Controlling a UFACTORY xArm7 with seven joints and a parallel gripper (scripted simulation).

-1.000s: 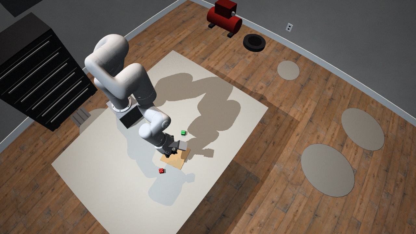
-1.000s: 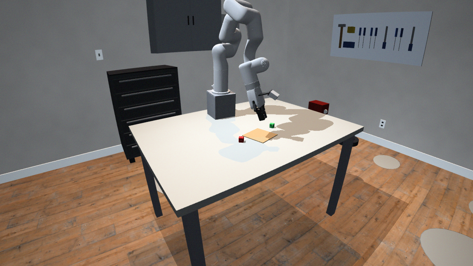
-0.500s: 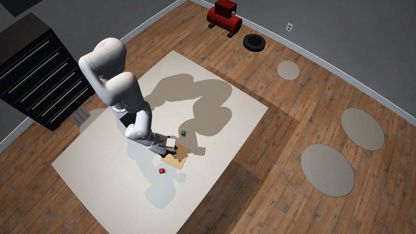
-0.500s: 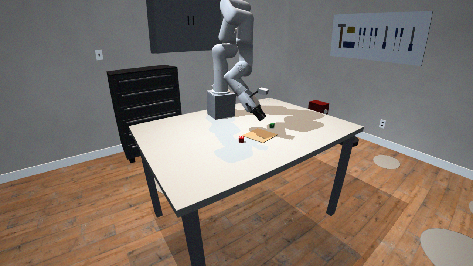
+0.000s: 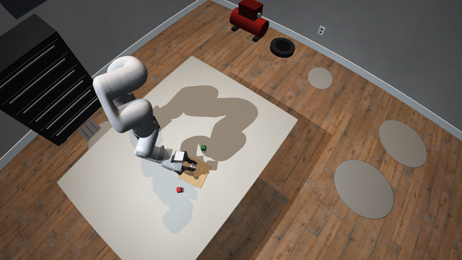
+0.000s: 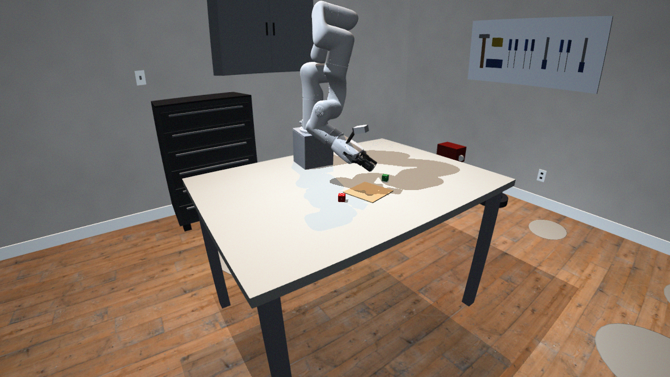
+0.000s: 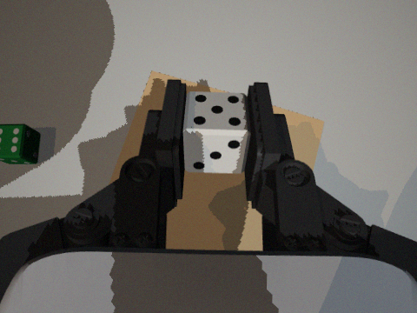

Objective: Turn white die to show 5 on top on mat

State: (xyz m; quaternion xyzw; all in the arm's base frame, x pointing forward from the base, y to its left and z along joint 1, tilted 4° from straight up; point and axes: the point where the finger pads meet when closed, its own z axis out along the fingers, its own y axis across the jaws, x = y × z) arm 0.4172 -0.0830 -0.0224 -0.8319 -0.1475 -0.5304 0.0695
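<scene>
My hand is 110 mm above the tan mat. From my hand the other things lie so: white die (10 mm ahead, 10 mm below); then green die (30 mm behind, 140 mm to the left, 100 mm below); then red die (20 mm behind, 130 mm to the right, 100 mm below).
</scene>
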